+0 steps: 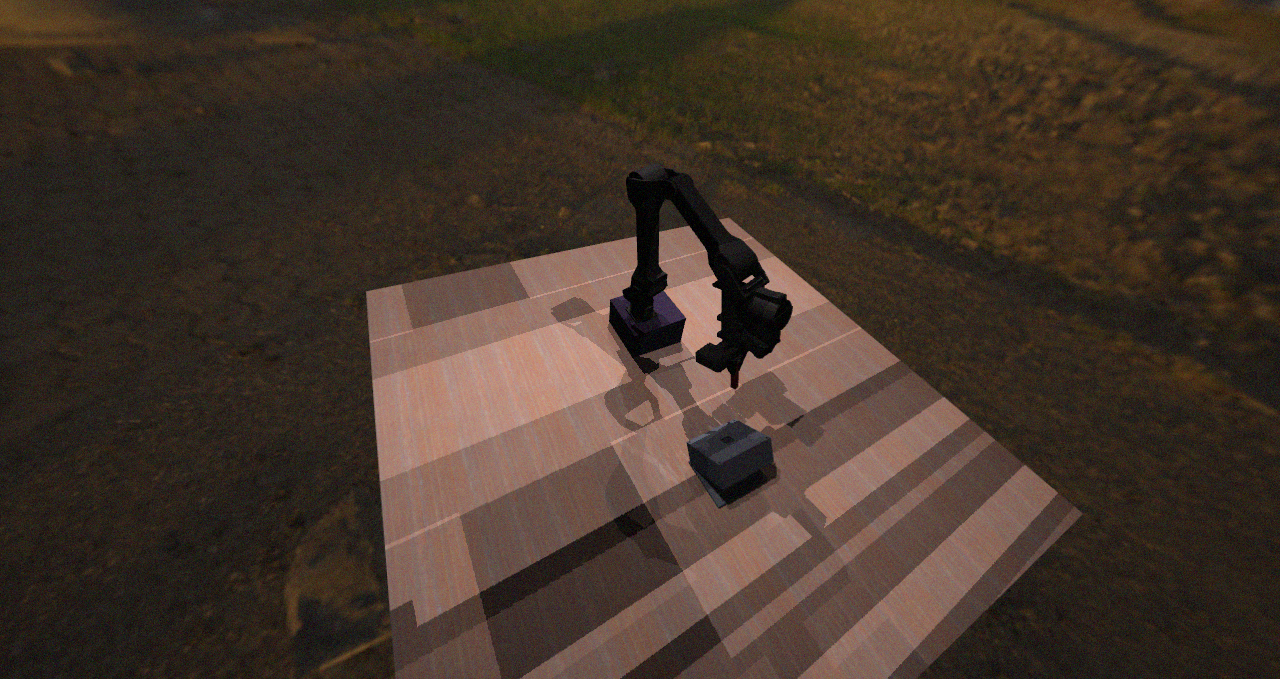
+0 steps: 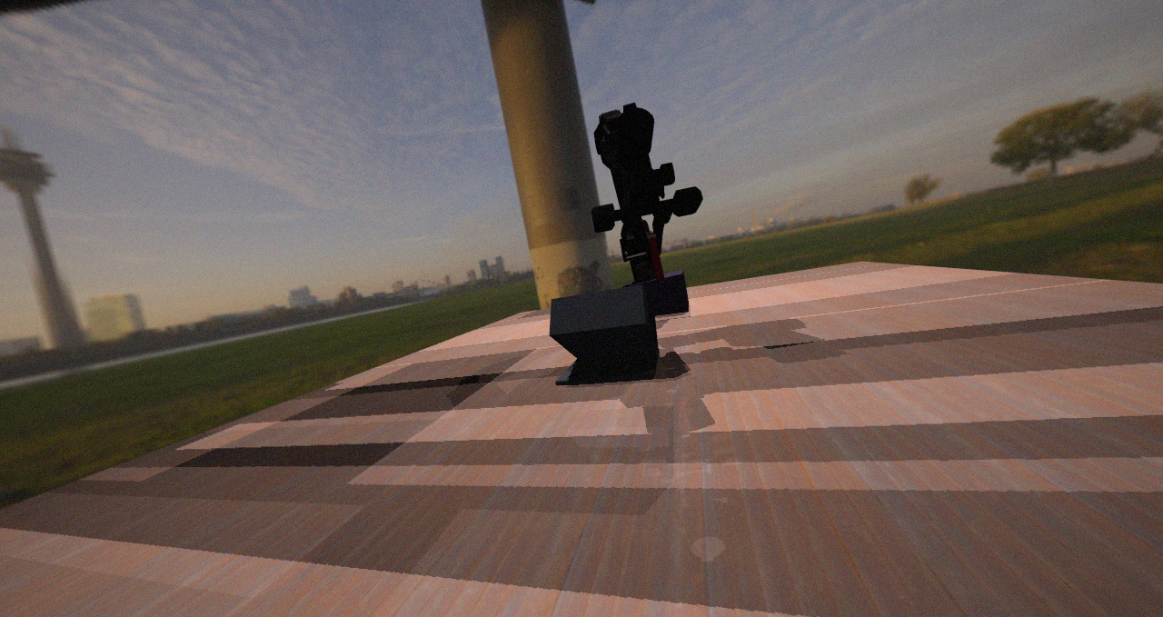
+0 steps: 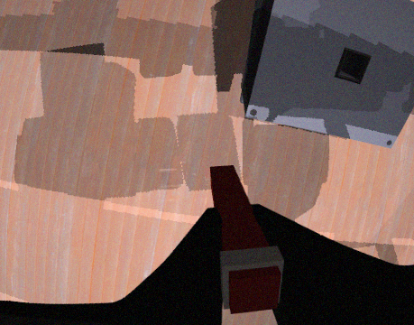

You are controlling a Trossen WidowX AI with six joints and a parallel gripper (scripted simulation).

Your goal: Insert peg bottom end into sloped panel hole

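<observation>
The sloped grey panel block lies 11 cm ahead of my gripper tip, 8 cm to the right of it and 9 cm below it. From my gripper tip the other things lie so: peg: 2 cm above.
</observation>
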